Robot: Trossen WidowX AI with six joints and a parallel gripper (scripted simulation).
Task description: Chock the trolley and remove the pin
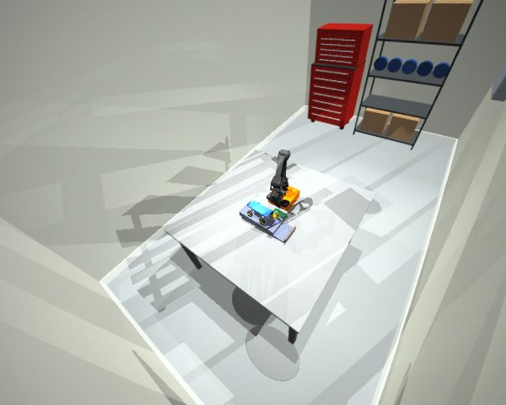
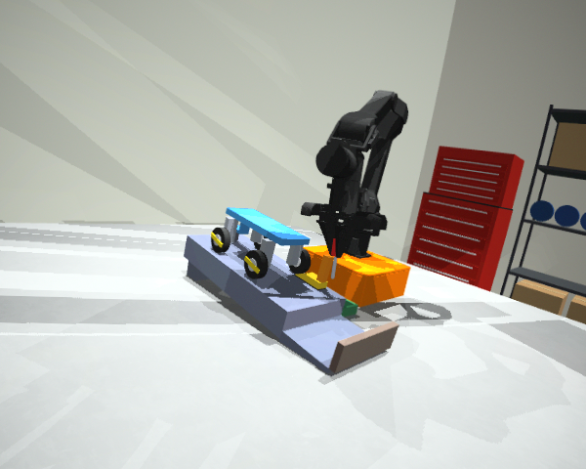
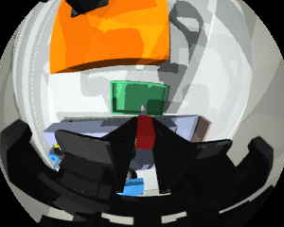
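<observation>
Right now the yellow chock is 70 mm ahead of my gripper tip and 30 mm below it. The rest, counted from my gripper tip: grey-blue ramp (110 mm ahead, 100 mm to the right, 60 mm below); then stop pin (right at my gripper tip); then trolley (110 mm to the right, 110 mm ahead).
</observation>
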